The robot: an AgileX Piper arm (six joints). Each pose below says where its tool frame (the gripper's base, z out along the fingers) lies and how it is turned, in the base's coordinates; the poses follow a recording.
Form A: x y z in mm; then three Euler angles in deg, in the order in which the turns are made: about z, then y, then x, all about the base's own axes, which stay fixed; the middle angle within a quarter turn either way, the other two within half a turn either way.
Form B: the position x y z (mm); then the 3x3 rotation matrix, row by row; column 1 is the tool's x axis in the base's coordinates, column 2 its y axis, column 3 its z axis. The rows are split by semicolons. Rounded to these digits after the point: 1 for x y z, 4 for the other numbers.
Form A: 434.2 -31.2 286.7 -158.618 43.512 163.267
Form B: 434.2 -31.2 286.7; -0.6753 0.2644 0.6885; 0.1646 0.9640 -0.2088; -0.7189 -0.0277 -0.6945
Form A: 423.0 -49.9 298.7 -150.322 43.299 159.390
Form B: 423.0 -49.9 298.7; -0.6323 0.3603 0.6858; 0.2537 0.9327 -0.2562; -0.7320 0.0120 -0.6812
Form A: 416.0 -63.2 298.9 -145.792 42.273 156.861
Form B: 416.0 -63.2 298.9; -0.6119 0.4160 0.6727; 0.2984 0.9091 -0.2908; -0.7325 0.0228 -0.6804
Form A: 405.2 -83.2 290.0 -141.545 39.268 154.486
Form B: 405.2 -83.2 290.0; -0.6063 0.4815 0.6329; 0.3478 0.8763 -0.3335; -0.7152 0.0179 -0.6987
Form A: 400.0 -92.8 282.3 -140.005 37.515 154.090
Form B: 400.0 -92.8 282.3; -0.6077 0.5098 0.6090; 0.3743 0.8601 -0.3466; -0.7005 0.0173 -0.7135
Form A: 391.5 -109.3 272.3 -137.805 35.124 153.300
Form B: 391.5 -109.3 272.3; -0.6060 0.5494 0.5753; 0.4085 0.8355 -0.3675; -0.6826 0.0123 -0.7307
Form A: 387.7 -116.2 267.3 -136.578 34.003 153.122
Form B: 387.7 -116.2 267.3; -0.6021 0.5698 0.5592; 0.4295 0.8216 -0.3748; -0.6731 0.0145 -0.7395
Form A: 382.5 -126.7 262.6 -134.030 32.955 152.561
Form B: 382.5 -126.7 262.6; -0.5832 0.6033 0.5440; 0.4639 0.7971 -0.3867; -0.6669 0.0268 -0.7447
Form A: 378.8 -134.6 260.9 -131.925 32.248 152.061
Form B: 378.8 -134.6 260.9; -0.5651 0.6293 0.5336; 0.4903 0.7763 -0.3963; -0.6636 0.0377 -0.7472
